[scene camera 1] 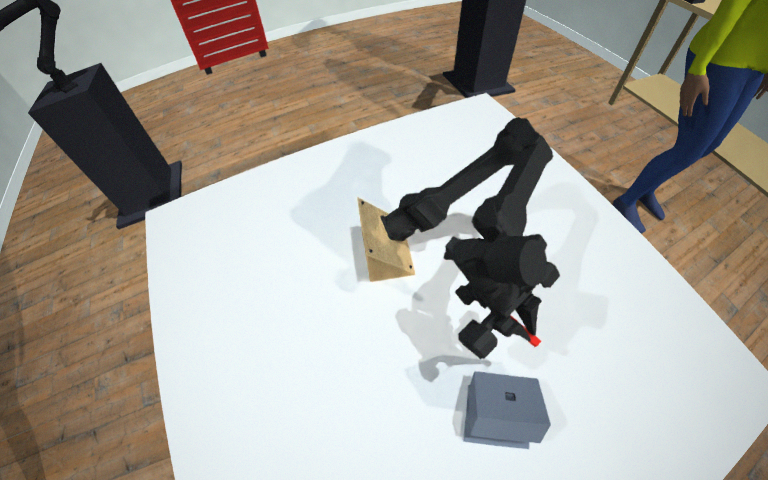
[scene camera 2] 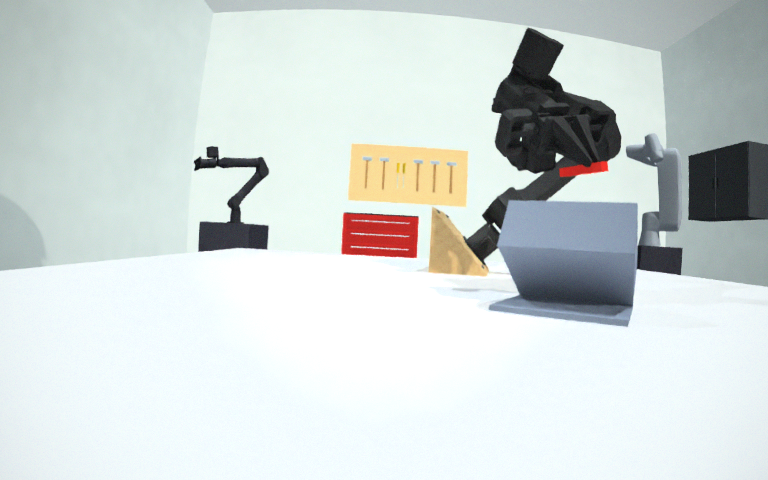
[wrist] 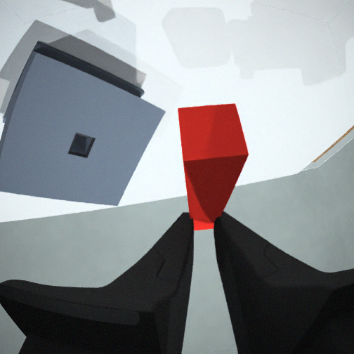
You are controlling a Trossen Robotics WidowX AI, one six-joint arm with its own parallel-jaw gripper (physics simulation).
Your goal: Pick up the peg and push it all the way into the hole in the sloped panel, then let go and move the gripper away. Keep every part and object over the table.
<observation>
In view: the gripper (scene camera 2: 594,163) and a red peg (wrist: 214,151).
The gripper also shows in scene camera 1 (scene camera 1: 530,337) and in the wrist view (wrist: 202,220).
</observation>
